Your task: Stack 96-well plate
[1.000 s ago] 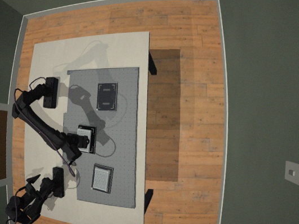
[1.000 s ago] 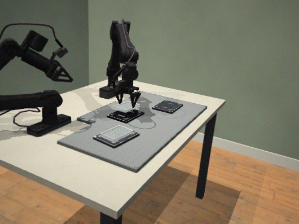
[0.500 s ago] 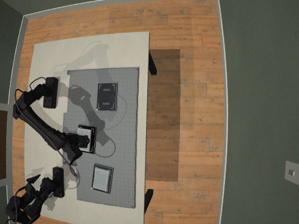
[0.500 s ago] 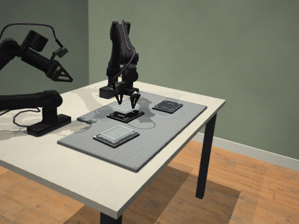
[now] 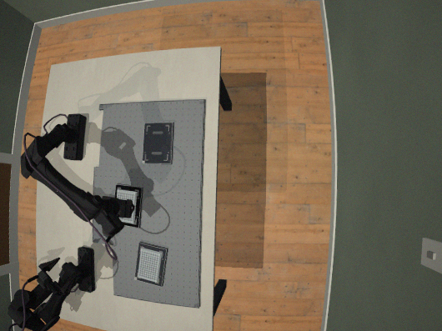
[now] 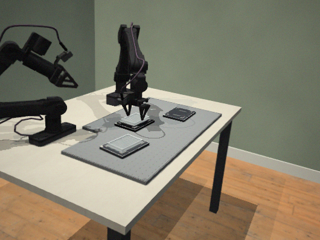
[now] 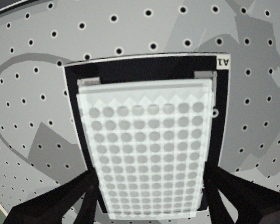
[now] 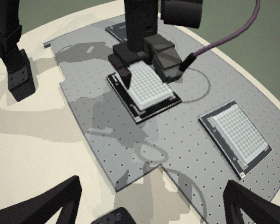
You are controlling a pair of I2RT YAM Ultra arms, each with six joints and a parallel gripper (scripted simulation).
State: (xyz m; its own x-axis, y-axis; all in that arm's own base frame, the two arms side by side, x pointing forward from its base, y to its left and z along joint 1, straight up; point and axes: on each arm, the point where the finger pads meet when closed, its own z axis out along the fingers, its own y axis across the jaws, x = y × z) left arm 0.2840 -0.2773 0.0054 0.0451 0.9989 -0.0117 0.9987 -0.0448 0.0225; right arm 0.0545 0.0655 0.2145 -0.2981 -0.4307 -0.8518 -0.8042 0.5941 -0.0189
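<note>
My left hand is 3 cm above the black nest.
My right hand is 18 cm short of the black nest, 22 cm to the right of it and 21 cm above it.
</note>
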